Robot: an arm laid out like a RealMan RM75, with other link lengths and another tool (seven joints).
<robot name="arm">
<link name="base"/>
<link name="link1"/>
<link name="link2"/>
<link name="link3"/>
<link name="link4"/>
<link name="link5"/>
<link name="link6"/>
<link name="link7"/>
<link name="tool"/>
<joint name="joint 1" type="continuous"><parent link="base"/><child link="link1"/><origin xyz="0.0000 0.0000 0.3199"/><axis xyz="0 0 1"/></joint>
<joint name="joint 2" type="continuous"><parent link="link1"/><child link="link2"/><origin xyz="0.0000 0.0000 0.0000" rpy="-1.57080 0.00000 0.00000"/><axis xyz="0 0 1"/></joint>
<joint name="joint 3" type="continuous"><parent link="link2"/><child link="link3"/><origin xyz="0.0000 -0.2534 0.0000" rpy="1.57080 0.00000 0.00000"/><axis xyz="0 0 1"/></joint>
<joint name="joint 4" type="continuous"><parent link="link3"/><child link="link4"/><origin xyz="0.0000 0.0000 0.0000" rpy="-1.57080 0.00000 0.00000"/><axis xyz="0 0 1"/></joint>
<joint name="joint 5" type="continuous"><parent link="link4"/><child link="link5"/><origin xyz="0.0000 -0.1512 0.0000" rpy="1.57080 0.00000 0.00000"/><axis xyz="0 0 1"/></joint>
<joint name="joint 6" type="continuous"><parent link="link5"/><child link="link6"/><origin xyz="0.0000 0.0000 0.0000" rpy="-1.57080 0.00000 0.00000"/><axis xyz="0 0 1"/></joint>
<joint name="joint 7" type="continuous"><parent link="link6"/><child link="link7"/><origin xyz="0.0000 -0.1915 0.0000" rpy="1.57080 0.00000 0.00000"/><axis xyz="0 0 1"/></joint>
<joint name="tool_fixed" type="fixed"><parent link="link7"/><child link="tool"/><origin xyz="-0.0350 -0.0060 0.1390" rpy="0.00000 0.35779 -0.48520"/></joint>
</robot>
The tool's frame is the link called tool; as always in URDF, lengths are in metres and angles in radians. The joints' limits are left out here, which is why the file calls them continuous.
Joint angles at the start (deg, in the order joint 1, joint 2, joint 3, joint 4, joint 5, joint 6, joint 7):
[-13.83, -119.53, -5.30, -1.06, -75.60, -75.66, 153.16]
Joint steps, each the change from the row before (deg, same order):
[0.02, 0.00, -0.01, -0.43, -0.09, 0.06, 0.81]
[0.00, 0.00, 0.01, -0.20, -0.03, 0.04, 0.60]
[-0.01, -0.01, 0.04, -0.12, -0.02, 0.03, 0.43]
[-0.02, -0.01, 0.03, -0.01, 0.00, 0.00, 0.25]
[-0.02, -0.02, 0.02, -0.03, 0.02, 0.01, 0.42]
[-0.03, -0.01, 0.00, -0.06, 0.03, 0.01, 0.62]
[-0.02, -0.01, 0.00, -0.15, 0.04, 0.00, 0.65]
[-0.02, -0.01, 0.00, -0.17, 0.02, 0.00, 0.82]
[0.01, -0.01, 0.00, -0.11, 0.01, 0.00, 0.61]
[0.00, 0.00, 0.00, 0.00, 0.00, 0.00, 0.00]
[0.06, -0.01, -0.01, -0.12, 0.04, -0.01, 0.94]
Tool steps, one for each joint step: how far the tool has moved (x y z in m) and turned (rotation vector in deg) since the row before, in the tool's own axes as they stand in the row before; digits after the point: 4 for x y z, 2 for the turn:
[-0.0007, 0.0006, -0.0001, -0.15, 0.02, 0.34]
[-0.0004, 0.0003, 0.0000, -0.17, -0.02, 0.37]
[-0.0004, 0.0003, 0.0000, -0.15, -0.04, 0.28]
[-0.0001, 0.0002, 0.0001, -0.12, -0.02, 0.21]
[-0.0002, 0.0002, 0.0001, -0.18, -0.04, 0.35]
[-0.0001, 0.0002, 0.0002, -0.26, -0.03, 0.51]
[-0.0004, 0.0006, 0.0001, -0.27, -0.03, 0.45]
[-0.0003, 0.0006, 0.0002, -0.32, -0.02, 0.59]
[-0.0002, 0.0002, 0.0000, -0.21, -0.01, 0.45]
[0.0000, 0.0000, 0.0000, 0.00, 0.00, 0.00]
[-0.0001, -0.0001, -0.0003, -0.30, -0.03, 0.75]

